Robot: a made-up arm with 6 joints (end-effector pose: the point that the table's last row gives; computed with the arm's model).
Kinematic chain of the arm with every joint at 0, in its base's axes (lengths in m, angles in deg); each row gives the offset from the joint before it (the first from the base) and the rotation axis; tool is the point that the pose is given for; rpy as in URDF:
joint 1: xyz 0 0 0.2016 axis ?
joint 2: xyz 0 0 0 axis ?
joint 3: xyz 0.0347 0 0.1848 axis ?
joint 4: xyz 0.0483 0 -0.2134 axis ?
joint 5: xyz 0 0 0 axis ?
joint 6: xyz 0.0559 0 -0.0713 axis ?
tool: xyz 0 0 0 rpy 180 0 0
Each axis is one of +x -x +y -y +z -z.
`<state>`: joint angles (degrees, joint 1 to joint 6).
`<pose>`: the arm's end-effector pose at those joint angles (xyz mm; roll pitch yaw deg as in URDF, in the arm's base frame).
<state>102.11 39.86 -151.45 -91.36 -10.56 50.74</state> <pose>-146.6 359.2 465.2 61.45 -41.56 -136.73</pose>
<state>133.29 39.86 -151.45 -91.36 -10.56 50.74</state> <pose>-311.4 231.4 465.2 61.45 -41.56 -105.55</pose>
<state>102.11 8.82 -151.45 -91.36 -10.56 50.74</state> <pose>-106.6 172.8 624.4 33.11 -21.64 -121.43</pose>
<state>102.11 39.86 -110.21 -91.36 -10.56 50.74</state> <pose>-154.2 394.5 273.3 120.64 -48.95 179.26</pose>
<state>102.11 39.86 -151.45 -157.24 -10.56 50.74</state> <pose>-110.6 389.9 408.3 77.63 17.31 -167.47</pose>
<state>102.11 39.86 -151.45 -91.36 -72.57 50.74</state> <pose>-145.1 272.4 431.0 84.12 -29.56 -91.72</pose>
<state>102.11 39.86 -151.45 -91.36 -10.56 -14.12</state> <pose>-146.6 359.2 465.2 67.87 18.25 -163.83</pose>
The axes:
joint 1: +z
joint 2: +y
joint 3: +y
joint 4: -z
joint 5: +y
joint 6: -z

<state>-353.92 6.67 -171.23 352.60 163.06 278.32</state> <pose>123.7 3.6 530.0 178.11 1.71 80.62</pose>
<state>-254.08 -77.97 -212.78 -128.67 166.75 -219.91</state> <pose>131.9 -261.2 132.0 77.82 -1.73 -174.26</pose>
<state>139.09 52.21 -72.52 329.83 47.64 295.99</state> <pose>-225.9 205.8 15.8 -156.87 21.83 -126.47</pose>
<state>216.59 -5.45 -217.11 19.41 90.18 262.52</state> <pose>135.3 70.9 600.0 47.88 18.60 -44.00</pose>
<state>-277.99 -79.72 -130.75 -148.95 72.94 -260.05</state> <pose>-29.4 -401.2 469.8 -100.32 24.96 -162.40</pose>
